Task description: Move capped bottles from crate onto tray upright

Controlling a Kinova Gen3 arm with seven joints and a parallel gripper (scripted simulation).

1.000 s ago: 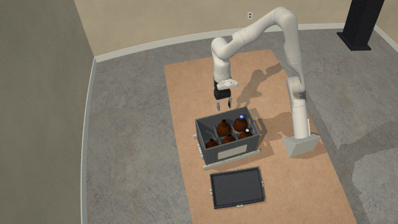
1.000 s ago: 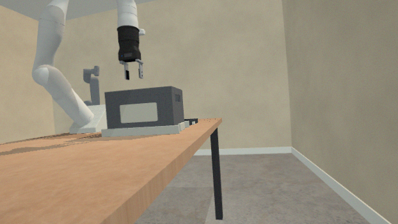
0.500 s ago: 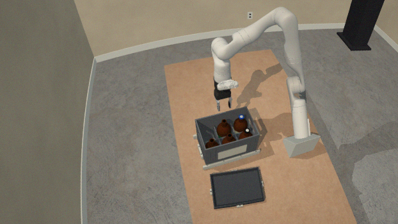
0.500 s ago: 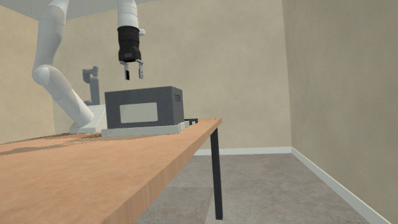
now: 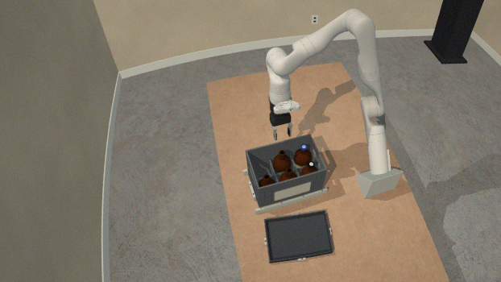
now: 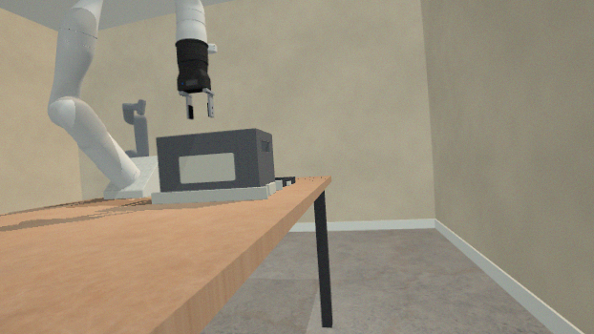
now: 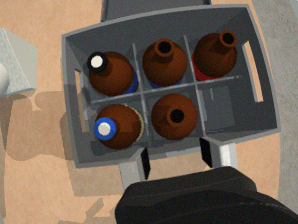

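Now: the crate 8 cm to the left of my hand and 15 cm below it. The rest, counted from my hand: dark tray (1 cm behind, 35 cm to the left, 22 cm below).
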